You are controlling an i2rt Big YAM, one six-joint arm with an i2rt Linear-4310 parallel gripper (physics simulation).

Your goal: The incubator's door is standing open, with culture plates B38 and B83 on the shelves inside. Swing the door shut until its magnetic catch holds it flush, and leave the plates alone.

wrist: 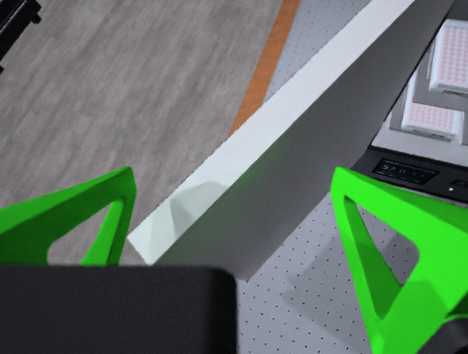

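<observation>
My gripper in the picture. Incubator door, same picture.
</observation>
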